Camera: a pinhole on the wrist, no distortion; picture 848 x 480 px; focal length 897.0 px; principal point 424.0 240.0 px. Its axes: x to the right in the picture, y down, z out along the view. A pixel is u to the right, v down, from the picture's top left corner.
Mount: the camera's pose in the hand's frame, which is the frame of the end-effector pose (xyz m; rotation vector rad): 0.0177 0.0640 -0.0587 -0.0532 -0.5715 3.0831
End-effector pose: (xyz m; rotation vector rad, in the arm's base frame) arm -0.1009 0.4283 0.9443 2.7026 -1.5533 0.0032
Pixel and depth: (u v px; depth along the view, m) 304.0 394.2 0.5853
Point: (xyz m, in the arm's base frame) 0.1404 0.4737 0.4868
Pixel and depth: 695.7 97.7 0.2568
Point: -0.1470 0.4780 0.7506
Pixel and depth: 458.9 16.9 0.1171
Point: -0.1395 0.3943 0.8846
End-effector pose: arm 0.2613 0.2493 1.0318 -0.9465 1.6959 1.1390
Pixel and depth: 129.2 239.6 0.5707
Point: 0.4420 0.6393 0.7151
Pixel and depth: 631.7 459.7 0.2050
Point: 0.3515 0.3445 1.0256
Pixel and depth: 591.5 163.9 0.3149
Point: 0.3581 0.4789 1.0218
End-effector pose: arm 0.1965 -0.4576 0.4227 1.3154 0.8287 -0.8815
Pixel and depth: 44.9 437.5 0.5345
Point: 0.0861 -0.8876 0.1483
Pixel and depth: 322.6 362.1 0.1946
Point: 0.1850 -0.5749 0.3889
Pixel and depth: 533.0 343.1 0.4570
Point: 0.0442 -0.8068 0.4332
